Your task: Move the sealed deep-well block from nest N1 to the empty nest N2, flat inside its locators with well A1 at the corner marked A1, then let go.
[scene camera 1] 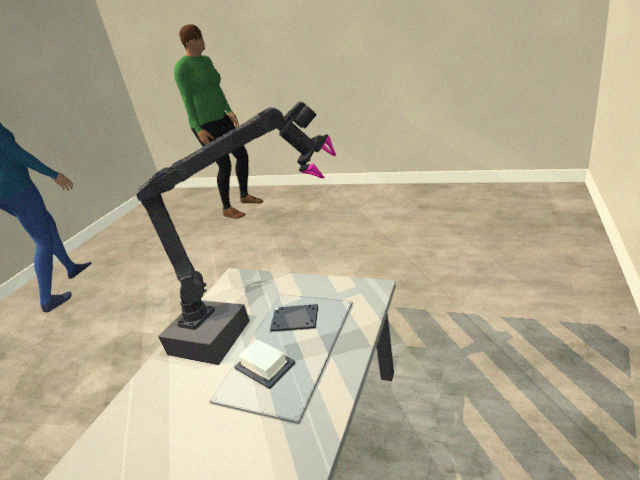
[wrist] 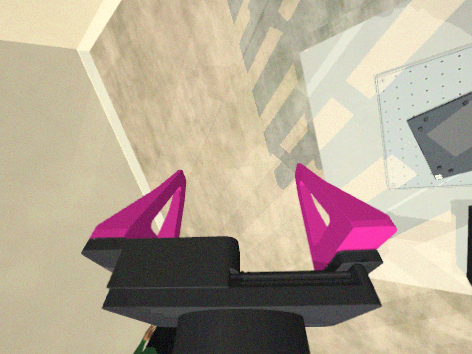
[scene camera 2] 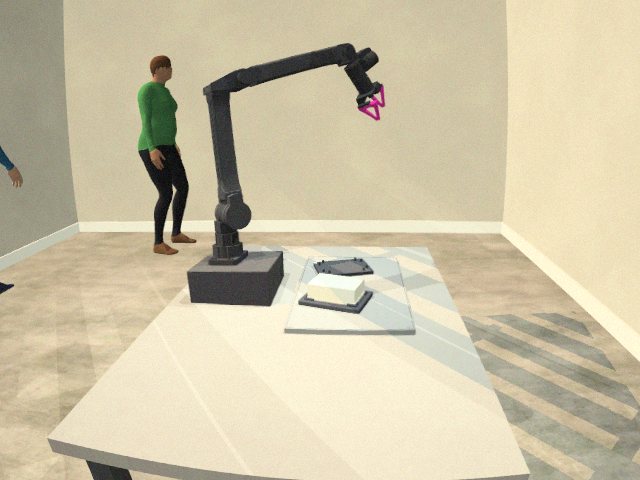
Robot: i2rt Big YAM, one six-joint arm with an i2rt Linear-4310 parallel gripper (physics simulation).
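Places are measured from the arm's base along level axes (x left, y ahead, z down), in metres.
Where they show: gripper, between the fingertips: [scene camera 1: 329, 166] [wrist: 239, 172] [scene camera 2: 381, 113]; arm's base, origin of its link: [scene camera 1: 196, 318] [scene camera 2: 228, 260].
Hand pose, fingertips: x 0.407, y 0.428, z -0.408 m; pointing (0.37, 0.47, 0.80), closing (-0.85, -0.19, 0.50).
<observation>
Things, the pixels of their centre, and the offset from my fingertips. Level surfaces: height alone.
- white sealed deep-well block, middle of its body: [scene camera 2: 336, 288] [scene camera 1: 262, 359] dz +0.448, dx -0.488, dy -0.112 m
- thin perforated plate, middle of its body: [scene camera 2: 351, 288] [scene camera 1: 288, 347] dz +0.487, dx -0.388, dy -0.079 m
- table, height of its surface: dz +0.494 m
The white sealed deep-well block [scene camera 1: 262, 358] [scene camera 2: 335, 288] sits in a dark nest [scene camera 1: 268, 380] [scene camera 2: 330, 305], the nearer of the two in both scene views. The other dark nest [scene camera 1: 294, 317] [scene camera 2: 345, 267] [wrist: 452, 131] is empty, with small locators at its corners; part of it shows at the right edge of the wrist view. The nest labels and the A1 marks cannot be read. My gripper [scene camera 1: 329, 165] [scene camera 2: 382, 112] [wrist: 239, 172] with magenta fingers is open and empty, high above the table and well away from the block.
Both nests stand on a thin perforated plate [scene camera 1: 305, 395] [scene camera 2: 351, 329] [wrist: 392, 115] on the table [scene camera 1: 206, 428] [scene camera 2: 289, 392]. The arm's dark base box [scene camera 1: 204, 333] [scene camera 2: 235, 284] stands beside the plate. A person in green [scene camera 1: 201, 93] [scene camera 2: 158, 116] stands behind the arm; one in blue [scene camera 1: 25, 191] is at the left.
</observation>
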